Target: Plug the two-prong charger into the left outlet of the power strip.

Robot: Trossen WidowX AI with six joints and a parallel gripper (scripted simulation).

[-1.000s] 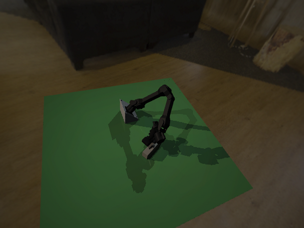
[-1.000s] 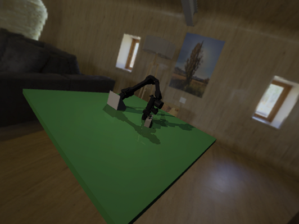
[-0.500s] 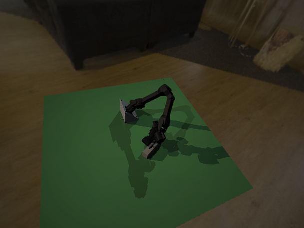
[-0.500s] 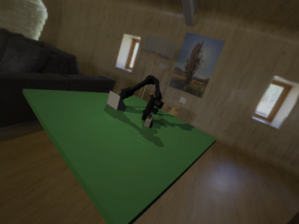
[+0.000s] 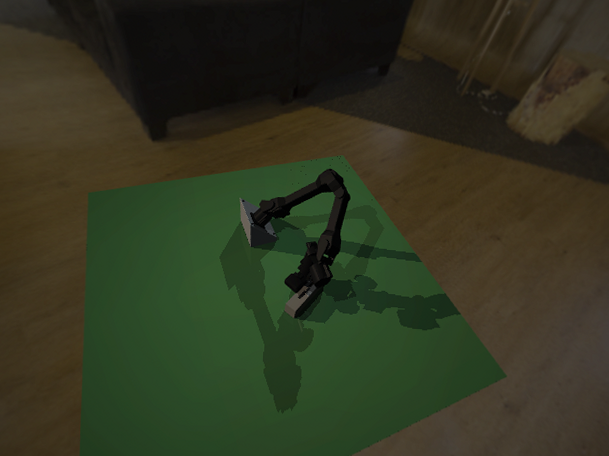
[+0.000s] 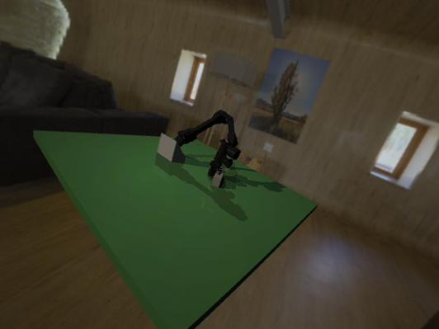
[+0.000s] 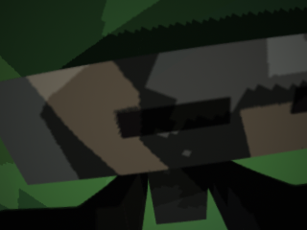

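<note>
The two-prong charger lies 1 cm ahead of my gripper tip, 1 cm to the left of it and 1 cm above it.
</note>
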